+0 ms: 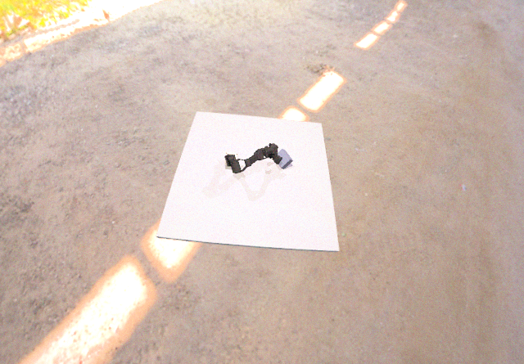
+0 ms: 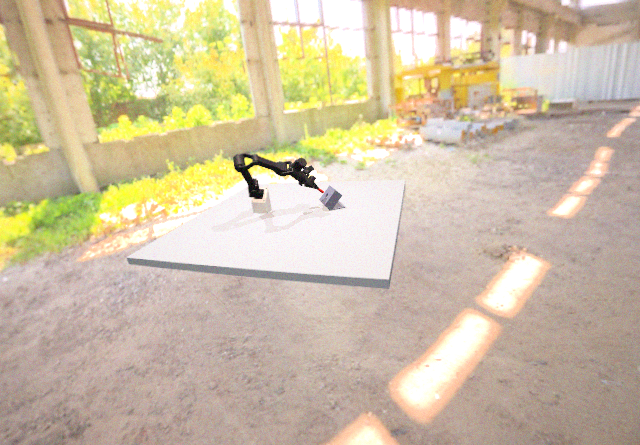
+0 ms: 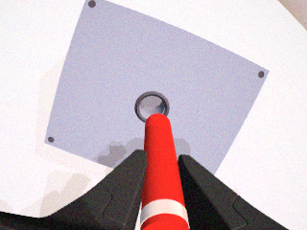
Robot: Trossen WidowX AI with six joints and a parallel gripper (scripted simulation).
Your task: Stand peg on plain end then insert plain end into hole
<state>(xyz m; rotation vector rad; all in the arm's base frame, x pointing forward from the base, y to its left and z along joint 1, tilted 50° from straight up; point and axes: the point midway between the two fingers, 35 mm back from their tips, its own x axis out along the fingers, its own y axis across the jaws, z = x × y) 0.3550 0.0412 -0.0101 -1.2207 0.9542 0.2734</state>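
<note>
The grey sloped panel is 7 cm below my gripper tip, 6 cm ahead of it and 4 cm to the left of it. From my gripper tip the other things lie so: red peg (1 cm to the right, 1 cm behind, 1 cm above).
</note>
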